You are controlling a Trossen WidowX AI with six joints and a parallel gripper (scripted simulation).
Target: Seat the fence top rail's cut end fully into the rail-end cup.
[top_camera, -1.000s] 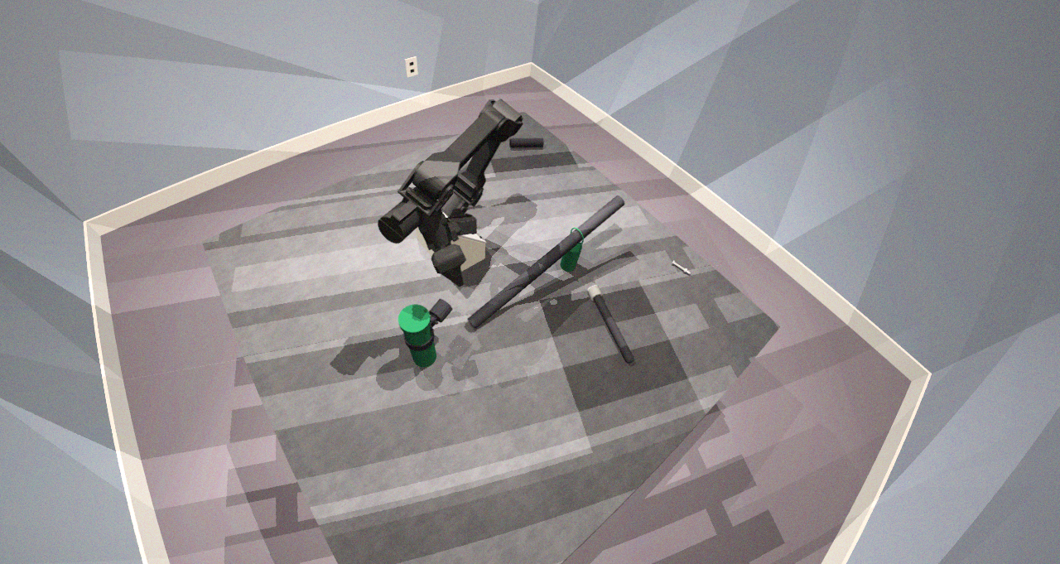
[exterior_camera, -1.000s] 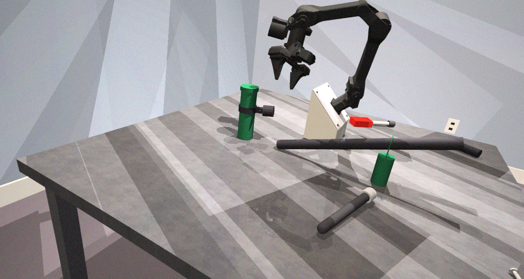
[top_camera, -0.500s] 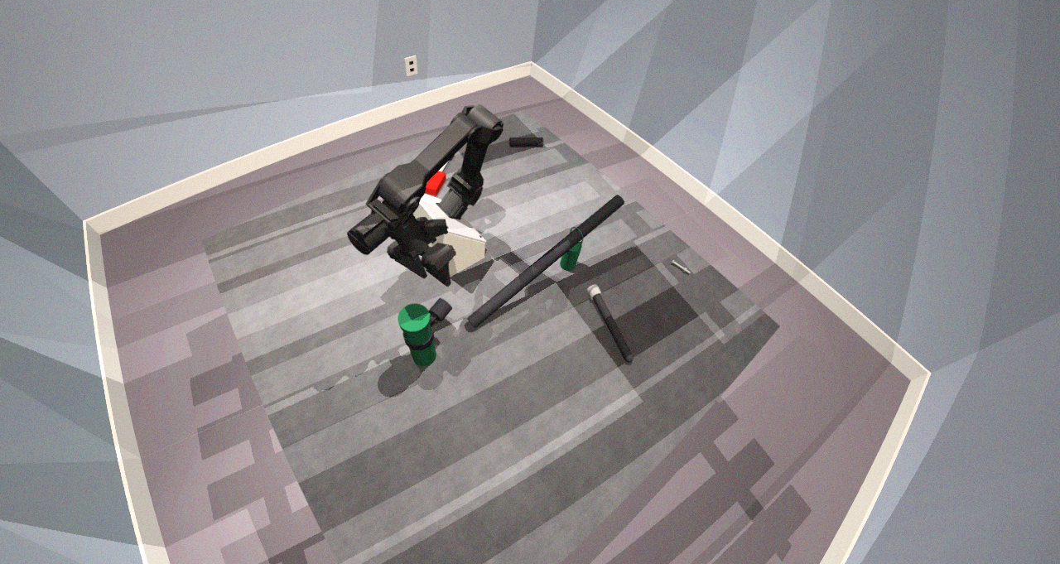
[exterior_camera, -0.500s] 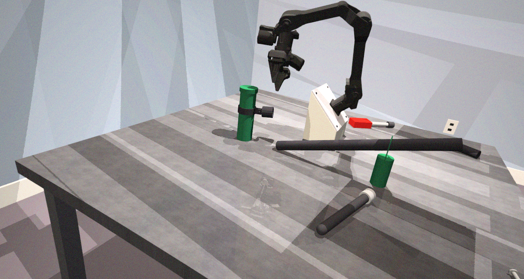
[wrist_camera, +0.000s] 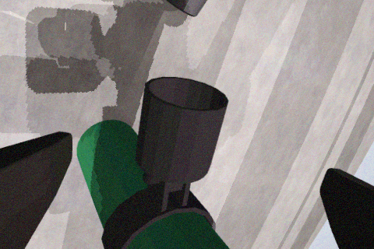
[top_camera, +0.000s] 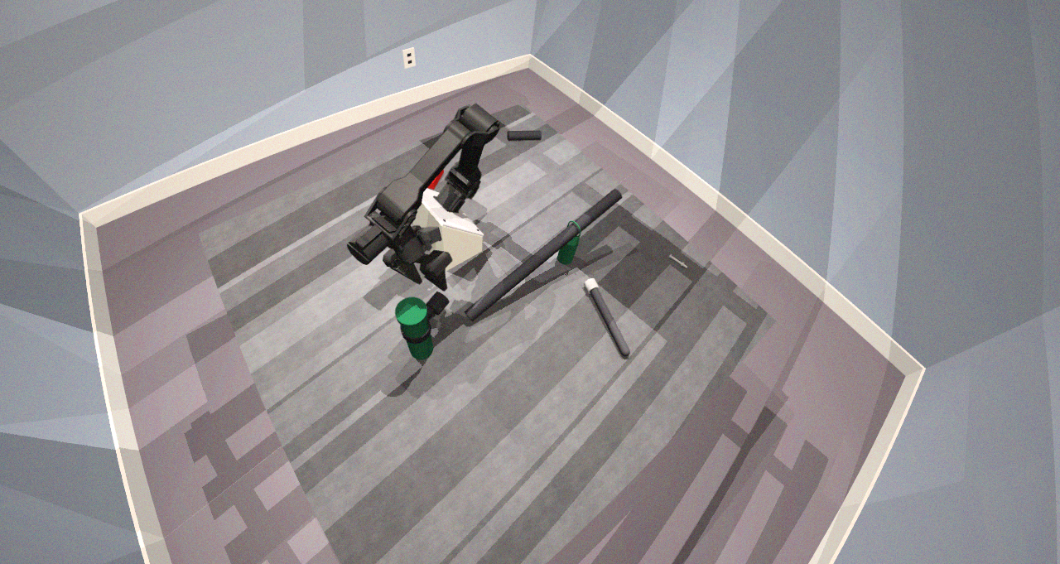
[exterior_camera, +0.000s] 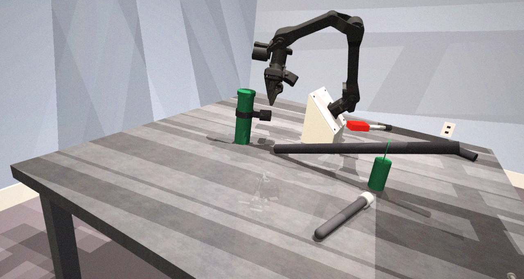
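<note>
My gripper tip is 20 mm short of the rail-end cup, 20 mm to the left of it and 50 mm above it. From my gripper tip the other things lie so: red-handled tool (480 mm behind, 390 mm to the left, 160 mm below); green loop (90 mm ahead, 420 mm to the left, 60 mm below); pin (350 mm ahead, 680 mm to the left, 160 mm below).
</note>
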